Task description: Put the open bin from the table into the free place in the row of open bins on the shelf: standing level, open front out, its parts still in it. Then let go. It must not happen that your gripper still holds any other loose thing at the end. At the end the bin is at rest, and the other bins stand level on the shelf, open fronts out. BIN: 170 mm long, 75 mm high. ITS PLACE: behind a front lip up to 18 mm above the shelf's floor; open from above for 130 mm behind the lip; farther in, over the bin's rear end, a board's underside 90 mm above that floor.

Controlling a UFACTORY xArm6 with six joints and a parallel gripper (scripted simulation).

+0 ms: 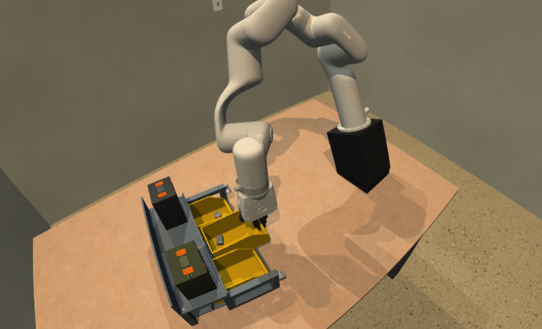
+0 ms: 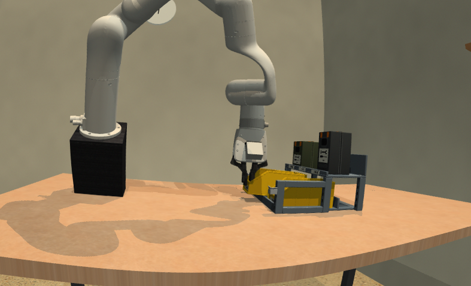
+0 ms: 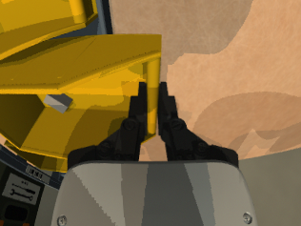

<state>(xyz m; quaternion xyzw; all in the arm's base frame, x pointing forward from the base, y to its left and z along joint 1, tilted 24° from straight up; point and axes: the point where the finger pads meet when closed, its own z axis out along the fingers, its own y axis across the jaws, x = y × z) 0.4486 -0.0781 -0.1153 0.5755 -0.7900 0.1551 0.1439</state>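
Now: hand 4 cm short of the shelf lip, 1 cm to the left of it and 6 cm above it. The rest, counted from my hand: black box: 19 cm ahead, 18 cm to the right, 9 cm above; olive box: 26 cm ahead, 4 cm to the left, 8 cm above.
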